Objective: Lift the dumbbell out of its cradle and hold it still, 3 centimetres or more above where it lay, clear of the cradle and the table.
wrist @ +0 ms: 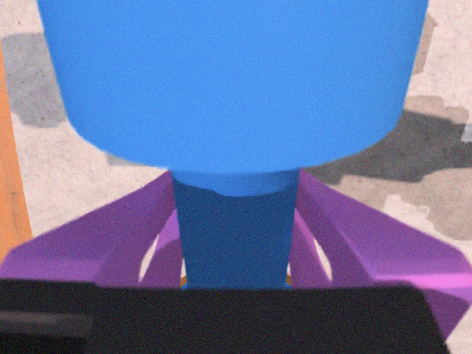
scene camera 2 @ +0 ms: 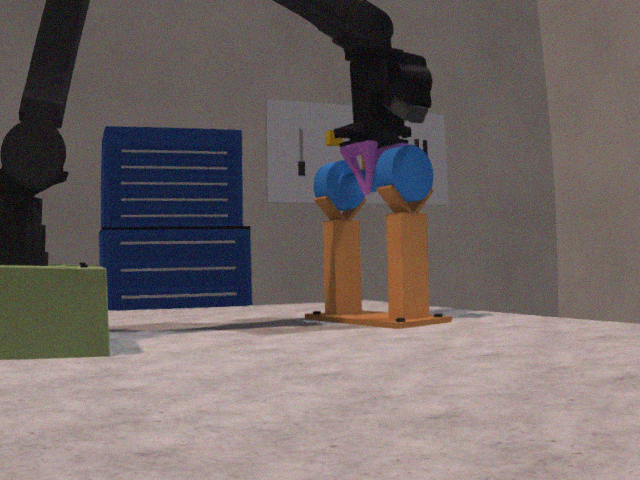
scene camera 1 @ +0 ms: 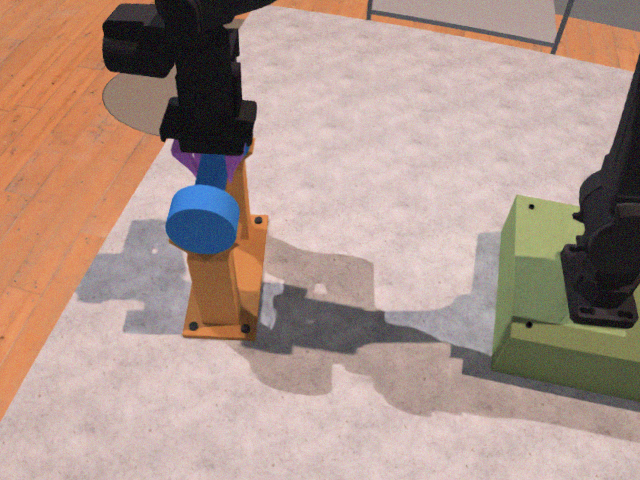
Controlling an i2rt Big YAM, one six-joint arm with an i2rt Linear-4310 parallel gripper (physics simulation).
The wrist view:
my gripper: 235,177
blue dumbbell: 234,105
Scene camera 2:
my gripper: 377,194
blue dumbbell: 408,168
orange cradle: 407,243
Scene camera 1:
my gripper: 215,178
blue dumbbell: 203,218
orange cradle: 224,299
